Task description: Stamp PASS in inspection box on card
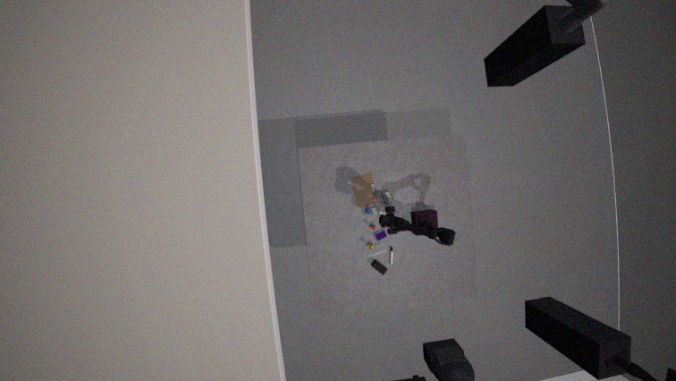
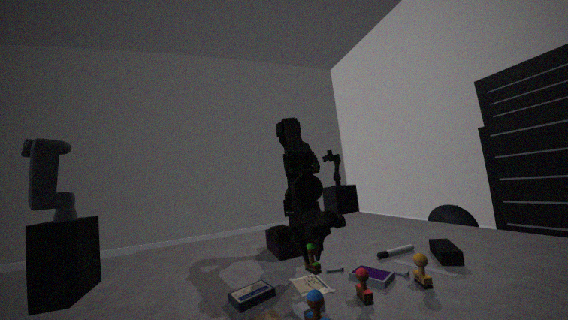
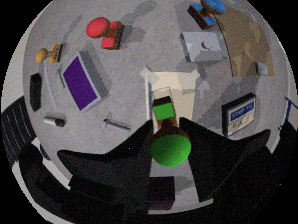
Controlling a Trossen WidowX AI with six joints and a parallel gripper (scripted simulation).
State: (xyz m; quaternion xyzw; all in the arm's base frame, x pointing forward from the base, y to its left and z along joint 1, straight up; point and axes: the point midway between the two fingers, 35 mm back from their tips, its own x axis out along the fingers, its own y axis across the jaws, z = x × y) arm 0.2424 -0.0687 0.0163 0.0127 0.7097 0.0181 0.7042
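Right now my gripper tip is 1 cm past the white card, 1 cm to the left of it and 6 cm above it. The rest, counted from my gripper tip: purple ink pad (5 cm ahead, 13 cm to the left, 5 cm below); then green-knobbed stamp (right at my gripper tip); then red-knobbed stamp (11 cm ahead, 6 cm to the left, 4 cm below).
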